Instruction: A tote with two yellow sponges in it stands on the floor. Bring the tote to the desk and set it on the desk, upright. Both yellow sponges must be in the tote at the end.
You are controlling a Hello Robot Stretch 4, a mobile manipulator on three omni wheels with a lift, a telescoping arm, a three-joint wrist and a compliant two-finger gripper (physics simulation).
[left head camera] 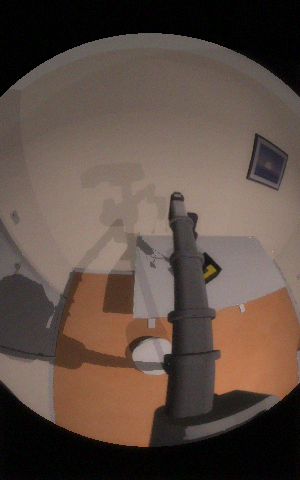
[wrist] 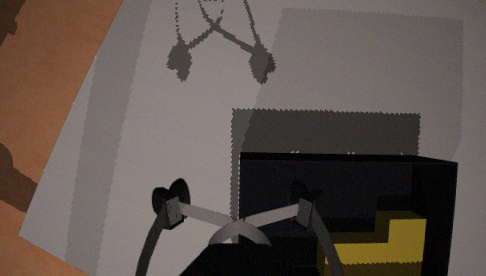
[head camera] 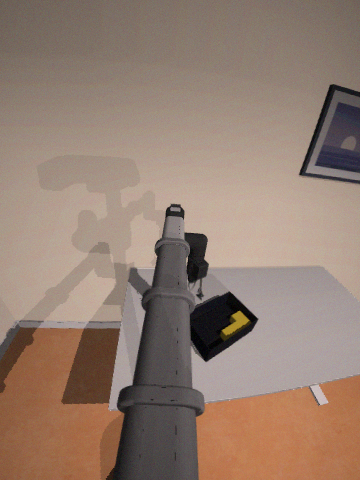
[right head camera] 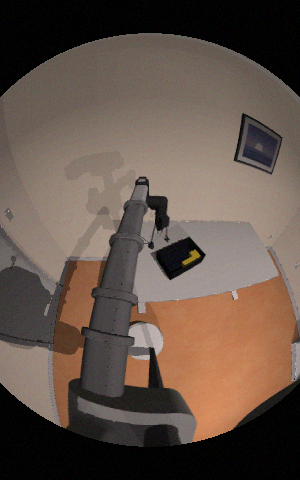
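Where they show: gripper, fingertip midpoint: (wrist: pixel 238 195) (right head camera: pixel 158 244); robot's base, link origin: (left head camera: pixel 153 354) (right head camera: pixel 142 339).
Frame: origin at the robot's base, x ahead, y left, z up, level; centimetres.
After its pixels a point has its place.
Observation:
A black tote (head camera: pixel 233 342) @(y -31.6, x 54.5, z 71.0 cm) (left head camera: pixel 213 260) @(y -38.4, x 70.1, z 79.0 cm) (right head camera: pixel 187 269) @(y -30.8, x 53.5, z 71.4 cm) (wrist: pixel 325 187) @(y -22.6, x 65.8, z 69.5 cm) stands upright on the light grey desk (head camera: pixel 300 320) @(y -74.5, x 68.6, z 69.3 cm) (left head camera: pixel 250 270) @(y -84.2, x 66.8, z 69.2 cm) (right head camera: pixel 235 260) @(y -77.4, x 63.1, z 69.3 cm) (wrist: pixel 165 125) @(y 5.4, x 59.8, z 69.3 cm). Two yellow sponges lie together in an L inside it: one sponge (head camera: pixel 240 318) @(y -36.9, x 65.7, z 74.1 cm) (right head camera: pixel 195 254) @(y -37.7, x 65.2, z 74.0 cm) (wrist: pixel 407 235) @(y -36.6, x 66.7, z 74.1 cm) and another sponge (head camera: pixel 231 330) @(y -30.8, x 58.8, z 74.1 cm) (right head camera: pixel 188 261) @(y -31.3, x 58.7, z 74.1 cm) (wrist: pixel 357 252) @(y -31.1, x 60.2, z 74.1 cm). My gripper (right head camera: pixel 159 242) @(y -8.6, x 61.1, z 88.7 cm) (wrist: pixel 238 195) @(y -8.6, x 61.1, z 88.7 cm) is open, its fingertips wide apart with no object between them. It hangs above the desk beside the tote. In the wrist view, one fingertip overlaps the tote and the other shows over bare desk. The arm hides part of the tote in the left head view.
My extended arm (head camera: pixel 162 350) @(y 0.4, x 20.2, z 130.7 cm) (left head camera: pixel 192 300) @(y 0.4, x 18.0, z 130.7 cm) (right head camera: pixel 115 295) @(y -1.1, x 15.1, z 131.9 cm) reaches over the desk. A white round object (left head camera: pixel 151 352) @(y 2.7, x 3.6, z 18.7 cm) (right head camera: pixel 147 334) @(y -4.7, x 7.2, z 18.7 cm) is on the orange floor before the desk. A framed picture (head camera: pixel 340 135) @(y -85.3, x 116.0, z 160.9 cm) (left head camera: pixel 268 162) @(y -93.2, x 116.9, z 160.7 cm) (right head camera: pixel 259 145) @(y -94.1, x 117.0, z 159.5 cm) hangs on the wall behind.

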